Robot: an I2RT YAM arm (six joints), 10 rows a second.
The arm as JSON. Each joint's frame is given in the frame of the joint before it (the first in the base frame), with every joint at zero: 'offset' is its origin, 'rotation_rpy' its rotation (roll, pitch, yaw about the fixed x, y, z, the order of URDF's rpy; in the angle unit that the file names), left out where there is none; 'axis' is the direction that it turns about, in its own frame. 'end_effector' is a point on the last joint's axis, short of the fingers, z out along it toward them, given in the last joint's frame.
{
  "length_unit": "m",
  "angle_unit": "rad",
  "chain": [
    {
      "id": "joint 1",
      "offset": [
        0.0,
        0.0,
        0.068
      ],
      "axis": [
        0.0,
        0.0,
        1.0
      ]
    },
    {
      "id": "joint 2",
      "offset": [
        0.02,
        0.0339,
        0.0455
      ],
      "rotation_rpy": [
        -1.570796,
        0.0,
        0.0
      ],
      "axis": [
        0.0,
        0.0,
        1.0
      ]
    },
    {
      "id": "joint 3",
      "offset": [
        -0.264,
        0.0,
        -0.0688
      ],
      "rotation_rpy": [
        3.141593,
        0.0,
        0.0
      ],
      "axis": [
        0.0,
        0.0,
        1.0
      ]
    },
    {
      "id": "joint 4",
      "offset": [
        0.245,
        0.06,
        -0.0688
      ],
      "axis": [
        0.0,
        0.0,
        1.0
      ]
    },
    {
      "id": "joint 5",
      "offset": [
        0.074,
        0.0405,
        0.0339
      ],
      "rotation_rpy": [
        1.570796,
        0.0,
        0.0
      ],
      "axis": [
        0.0,
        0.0,
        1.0
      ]
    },
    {
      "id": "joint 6",
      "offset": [
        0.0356,
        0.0,
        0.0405
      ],
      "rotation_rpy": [
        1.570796,
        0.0,
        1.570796
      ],
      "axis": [
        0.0,
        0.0,
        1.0
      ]
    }
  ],
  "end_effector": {
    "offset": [
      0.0,
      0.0,
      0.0
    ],
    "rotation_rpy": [
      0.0,
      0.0,
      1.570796
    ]
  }
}
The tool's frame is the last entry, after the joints.
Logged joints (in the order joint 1, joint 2, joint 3, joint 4, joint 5, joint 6), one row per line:
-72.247, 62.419, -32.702, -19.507, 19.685, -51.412
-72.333, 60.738, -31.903, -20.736, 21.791, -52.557
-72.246, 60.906, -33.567, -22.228, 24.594, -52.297
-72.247, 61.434, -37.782, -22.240, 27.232, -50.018
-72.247, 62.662, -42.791, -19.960, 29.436, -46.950
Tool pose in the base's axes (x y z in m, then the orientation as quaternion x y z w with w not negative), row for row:
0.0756, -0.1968, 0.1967, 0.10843, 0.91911, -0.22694, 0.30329
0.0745, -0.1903, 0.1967, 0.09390, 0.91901, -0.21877, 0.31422
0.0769, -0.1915, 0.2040, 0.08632, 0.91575, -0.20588, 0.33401
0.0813, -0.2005, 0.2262, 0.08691, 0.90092, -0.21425, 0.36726
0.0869, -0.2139, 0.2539, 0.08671, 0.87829, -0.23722, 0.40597
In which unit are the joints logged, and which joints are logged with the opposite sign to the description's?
The joints are logged in degrees. Opposite sign: joint 3, joint 5.
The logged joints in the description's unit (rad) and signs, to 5 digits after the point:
-1.26095, 1.08942, 0.57076, -0.34046, -0.34357, -0.89731
-1.26245, 1.06008, 0.55681, -0.36191, -0.38032, -0.91729
-1.26093, 1.06301, 0.58585, -0.38795, -0.42925, -0.91275
-1.26095, 1.07223, 0.65942, -0.38816, -0.47529, -0.87298
-1.26095, 1.09366, 0.74684, -0.34837, -0.51376, -0.81943

